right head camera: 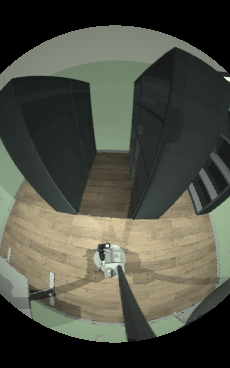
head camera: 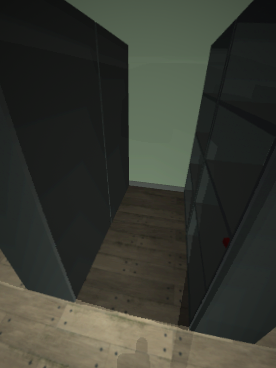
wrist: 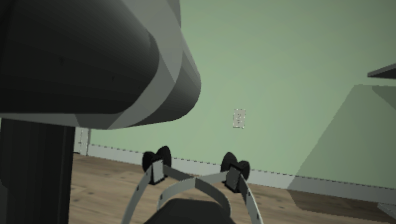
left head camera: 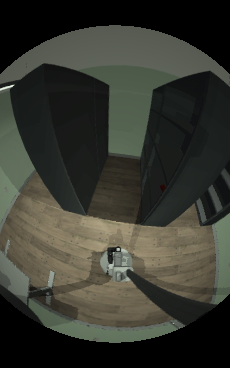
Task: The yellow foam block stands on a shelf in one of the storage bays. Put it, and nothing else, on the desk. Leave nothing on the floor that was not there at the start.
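Places are measured from the robot's base along level axes (x back, y right, z up), in centimetres.
Pixels of known places: gripper, between the fingertips: [wrist: 196,161] [left head camera: 111,274].
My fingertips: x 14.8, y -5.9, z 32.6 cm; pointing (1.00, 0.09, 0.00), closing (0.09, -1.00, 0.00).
Ahead of a thing's pixels: the offset from my fingertips to its middle. "*": to the spot under its first point. Level surfaces: height alone.
The yellow foam block does not show in any view. Two tall dark storage units stand with an aisle between them: the left unit {* dz +84.7, dx -112.9, dy -42.1 cm} [head camera: 60,150] [left head camera: 72,135] [right head camera: 52,140] shows a flat dark side, and the right unit [head camera: 237,295] [left head camera: 197,150] [right head camera: 182,145] has shelves facing the aisle. A pale top, apparently the desk {dz +36.7 cm} [left head camera: 14,277] [right head camera: 15,287], is partly visible at the lower left of both side head views. My gripper [wrist: 196,161] is open and empty, its fingertips apart, with wall and floor behind it.
A small red object {dz +20.3, dx -107.9, dy +70.1 cm} [head camera: 226,242] [left head camera: 162,188] is on a low shelf of the right unit. Another unit with pale shelves [left head camera: 219,198] [right head camera: 216,172] stands farther right. My round base [left head camera: 116,265] [right head camera: 110,261] is on the wooden floor before the aisle. A green wall closes the aisle's far end.
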